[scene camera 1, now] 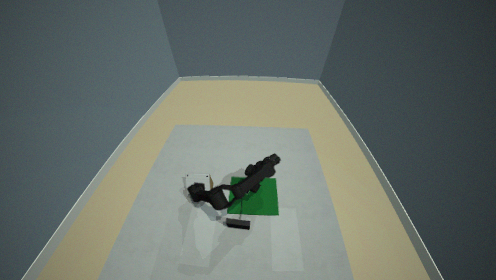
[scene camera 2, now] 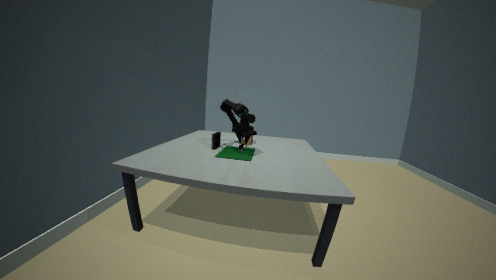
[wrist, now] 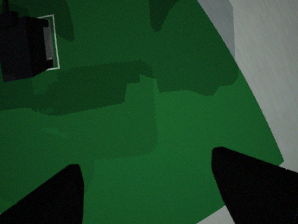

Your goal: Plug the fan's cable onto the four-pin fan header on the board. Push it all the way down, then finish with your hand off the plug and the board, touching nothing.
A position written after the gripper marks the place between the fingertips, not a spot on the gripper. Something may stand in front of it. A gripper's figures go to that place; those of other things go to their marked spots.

Scene:
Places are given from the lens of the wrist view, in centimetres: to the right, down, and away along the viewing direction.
gripper (wrist: 147, 167): 0, 2, 9
green board (wrist: 139, 102): -1, -1, 17

